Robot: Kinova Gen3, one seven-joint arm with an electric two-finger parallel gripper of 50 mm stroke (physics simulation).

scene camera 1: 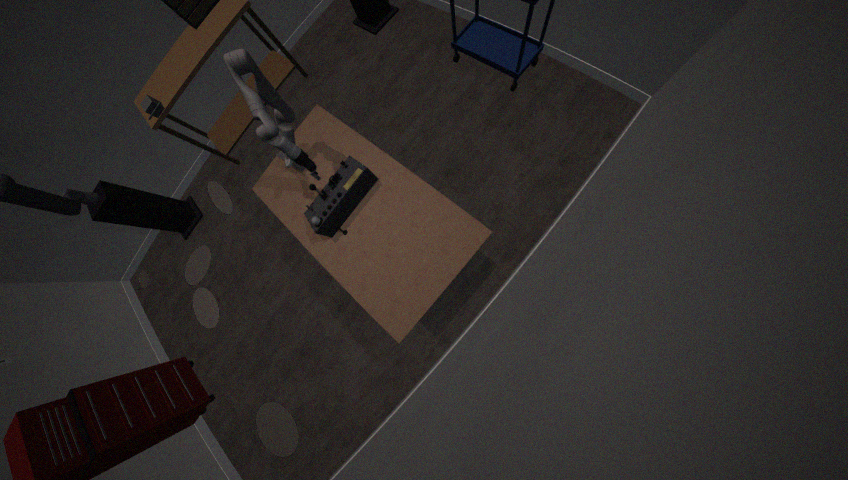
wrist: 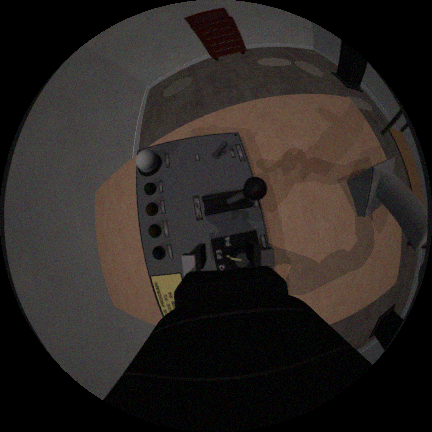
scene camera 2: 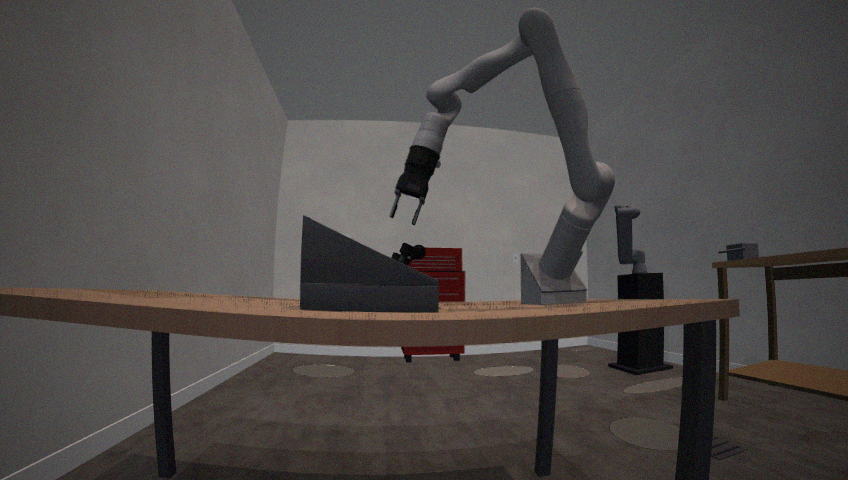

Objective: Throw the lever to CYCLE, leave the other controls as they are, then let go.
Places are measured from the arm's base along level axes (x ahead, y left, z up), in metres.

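Pixels of known places: gripper, fingertip midpoint: (scene camera 1: 318,176) (wrist: 225,250) (scene camera 2: 402,220); arm's base, link origin: (wrist: 383,183) (scene camera 2: 553,268).
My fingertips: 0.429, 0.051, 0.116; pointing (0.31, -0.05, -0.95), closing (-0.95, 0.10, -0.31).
Note:
Ahead of a thing's pixels: the offset from my fingertips to its top centre, as dx, dy, dz. "*": to the spot under its first point.
The grey sloped control console (scene camera 1: 357,196) (scene camera 2: 363,291) (wrist: 182,175) stands on the table. Its lever has a black ball knob (scene camera 1: 312,187) (scene camera 2: 418,252) (wrist: 255,188) and leans toward the console's low edge, on the arm's side; its slot {* +0.041, -0.078, -0.111} (wrist: 215,205) shows in the wrist view. Plates at the slot are unreadable. My gripper (scene camera 1: 317,177) (scene camera 2: 403,218) (wrist: 225,250) is open and empty above the console, apart from the lever. In the wrist view its fingers frame a black dial panel with a yellow pointer {+0.007, +0.037, -0.083} (wrist: 233,258), beside the lever slot. My gripper body hides part of the console.
A pale dome knob {* +0.176, -0.200, -0.011} (scene camera 1: 315,220) (wrist: 147,161), several round buttons {* +0.155, -0.090, -0.042} (wrist: 152,208) and a small toggle {+0.005, -0.203, -0.084} (wrist: 220,150) share the console. A small knob {* +0.258, -0.177, -0.194} (scene camera 1: 343,231) sticks out behind it. The arm's base (scene camera 2: 550,288) (wrist: 362,190) stands on the table (scene camera 1: 404,255) (scene camera 2: 487,330).

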